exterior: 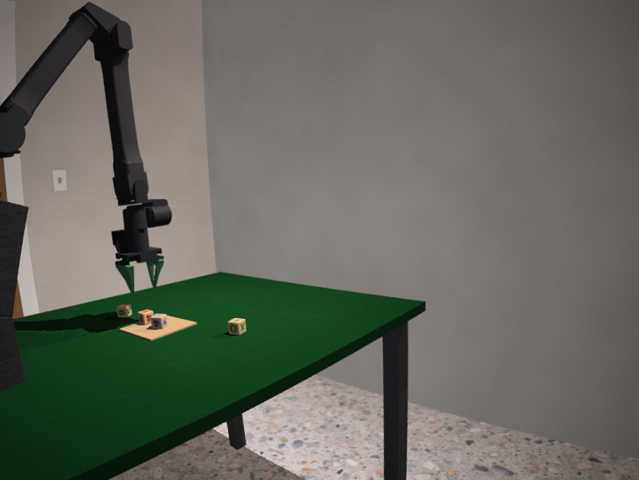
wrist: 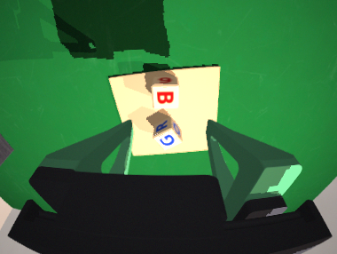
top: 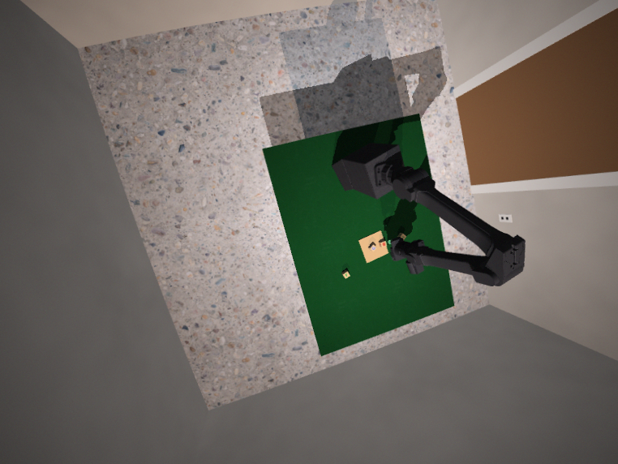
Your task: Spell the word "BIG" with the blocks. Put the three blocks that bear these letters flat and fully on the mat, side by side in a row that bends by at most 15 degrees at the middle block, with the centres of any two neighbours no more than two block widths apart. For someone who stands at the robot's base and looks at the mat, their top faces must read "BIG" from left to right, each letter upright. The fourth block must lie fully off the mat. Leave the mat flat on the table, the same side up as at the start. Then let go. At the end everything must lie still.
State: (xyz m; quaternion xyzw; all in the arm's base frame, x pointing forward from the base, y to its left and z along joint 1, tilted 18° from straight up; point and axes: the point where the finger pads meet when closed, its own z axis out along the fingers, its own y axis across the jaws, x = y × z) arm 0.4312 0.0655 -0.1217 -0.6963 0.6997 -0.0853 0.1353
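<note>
My hand is 8 cm above the B block. Also, from my hand: I block: 1 cm behind, 12 cm to the left, 8 cm below; then tan mat: 5 cm to the right, 10 cm below.
</note>
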